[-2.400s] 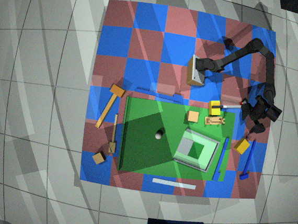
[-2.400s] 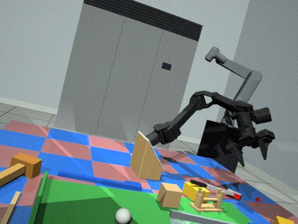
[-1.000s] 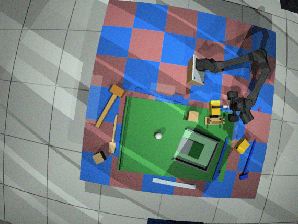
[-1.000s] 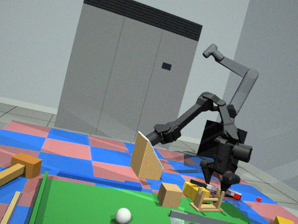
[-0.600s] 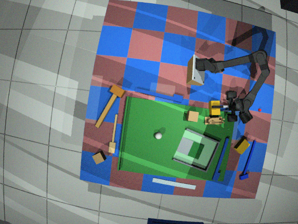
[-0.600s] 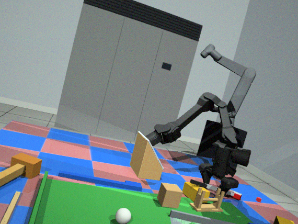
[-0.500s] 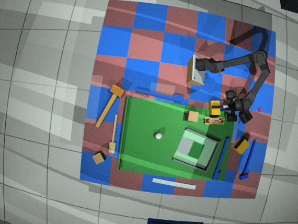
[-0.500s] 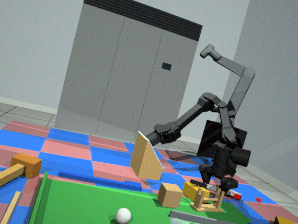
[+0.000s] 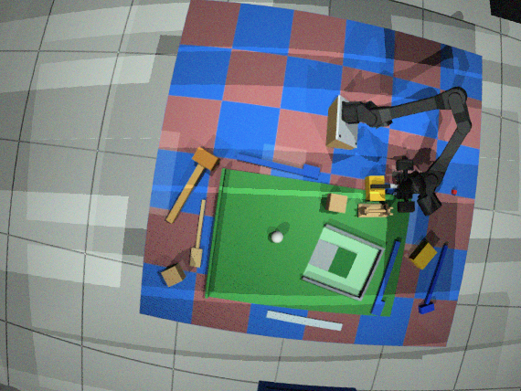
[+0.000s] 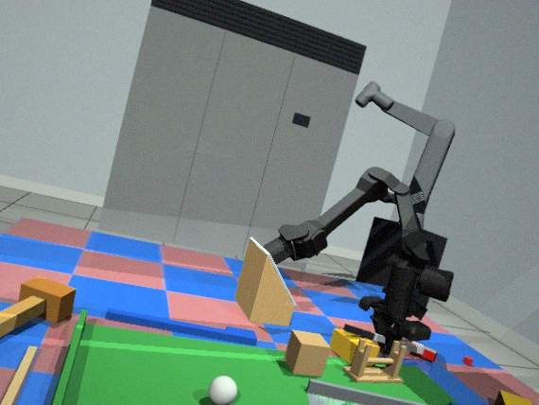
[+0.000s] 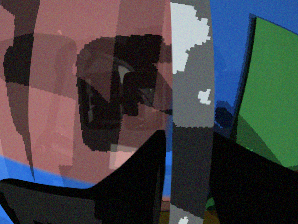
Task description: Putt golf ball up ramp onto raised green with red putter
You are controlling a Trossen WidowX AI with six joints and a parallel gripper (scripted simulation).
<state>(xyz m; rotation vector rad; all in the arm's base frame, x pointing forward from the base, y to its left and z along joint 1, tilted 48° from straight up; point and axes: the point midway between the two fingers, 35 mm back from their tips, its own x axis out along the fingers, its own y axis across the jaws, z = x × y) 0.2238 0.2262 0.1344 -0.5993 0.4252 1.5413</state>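
Now: gripper tip 10 cm short of the wooden stool, 9 cm to the left of it and 2 cm below it. From my gripper tip the other things lie so: red putter 1 cm behind, 2 cm to the left, 3 cm above; then blue putter 37 cm ahead, 22 cm to the left; then small red cube 27 cm to the left, 1 cm below.
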